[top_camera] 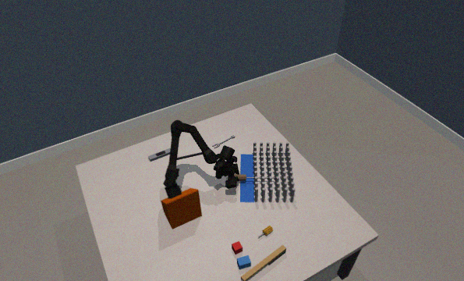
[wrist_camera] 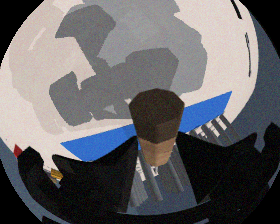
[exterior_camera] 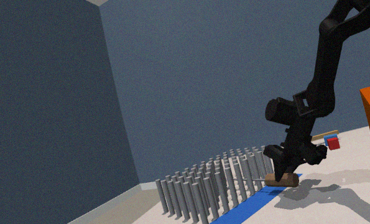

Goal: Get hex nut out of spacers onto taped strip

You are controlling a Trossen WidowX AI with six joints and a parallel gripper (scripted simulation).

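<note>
Now: the blue taped strip 60 mm ahead of my gripper tip and 40 mm below it. From my gripper tip the other things lie so: hook tool 80 mm ahead, 60 mm to the right; then yellow-handled tool 80 mm behind, 370 mm to the right, 20 mm below; then grey fork-like tool 120 mm ahead, 340 mm to the left, 30 mm below.
</note>
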